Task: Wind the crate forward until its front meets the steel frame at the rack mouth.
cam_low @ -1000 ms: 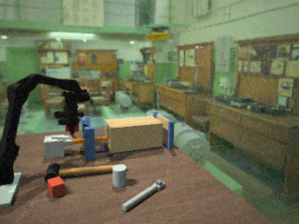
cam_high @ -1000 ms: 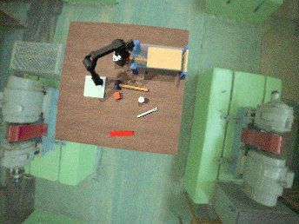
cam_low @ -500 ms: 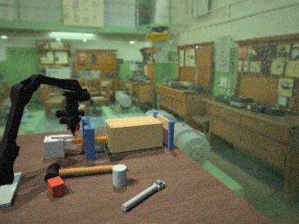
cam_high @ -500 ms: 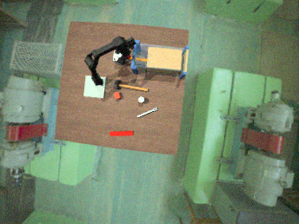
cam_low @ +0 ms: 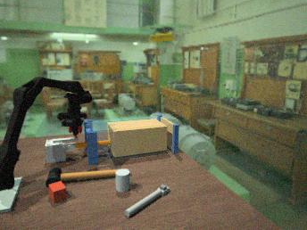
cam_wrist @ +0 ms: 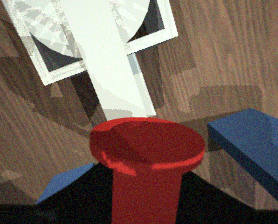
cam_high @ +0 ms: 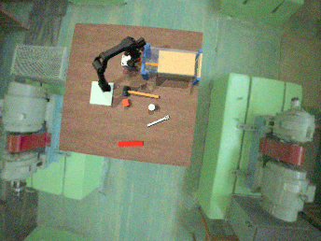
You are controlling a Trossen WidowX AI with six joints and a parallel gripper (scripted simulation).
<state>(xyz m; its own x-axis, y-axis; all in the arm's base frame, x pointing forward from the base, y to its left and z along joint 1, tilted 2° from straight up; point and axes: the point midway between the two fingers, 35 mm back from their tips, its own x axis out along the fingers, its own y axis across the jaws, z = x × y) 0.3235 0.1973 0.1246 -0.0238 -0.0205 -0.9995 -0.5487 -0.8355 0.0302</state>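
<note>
The winch handle lies 4 cm behind my gripper tip, 1 cm to the left of it and 1 cm below it. Also, from my gripper tip: red knob (2 cm above); winch (12 cm behind, 8 cm below, 1 cm to the left); blue steel frame (6 cm ahead, 1 cm to the right, 1 cm below).
</note>
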